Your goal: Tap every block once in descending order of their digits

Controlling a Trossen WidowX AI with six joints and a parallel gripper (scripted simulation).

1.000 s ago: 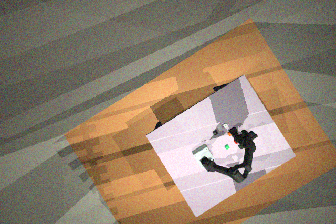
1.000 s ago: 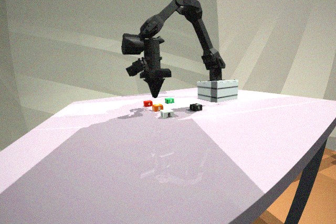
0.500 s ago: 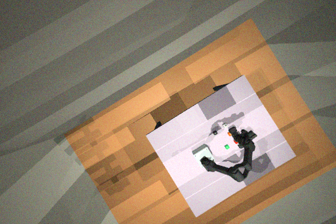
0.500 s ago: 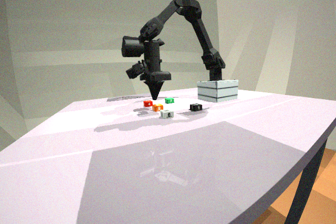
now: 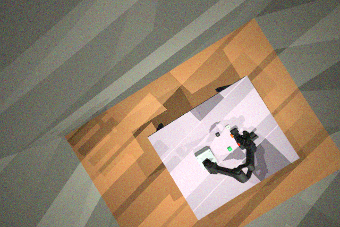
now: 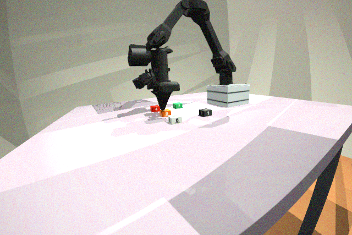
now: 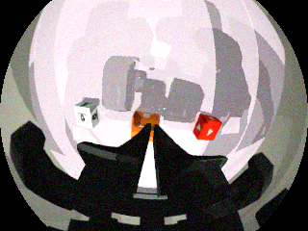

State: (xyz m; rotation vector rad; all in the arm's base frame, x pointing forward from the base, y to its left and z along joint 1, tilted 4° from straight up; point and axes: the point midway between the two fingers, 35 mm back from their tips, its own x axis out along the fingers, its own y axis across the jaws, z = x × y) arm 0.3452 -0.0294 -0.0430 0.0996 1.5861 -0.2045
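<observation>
My gripper tip is now 1 cm to the right of the orange block and 1 cm above it. From my gripper tip the other things lie so: green block 11 cm behind, 6 cm to the right, 1 cm below; then red block 1 cm behind, 8 cm to the right, 1 cm below; then white block 1 cm ahead, 10 cm to the left, 1 cm below.
</observation>
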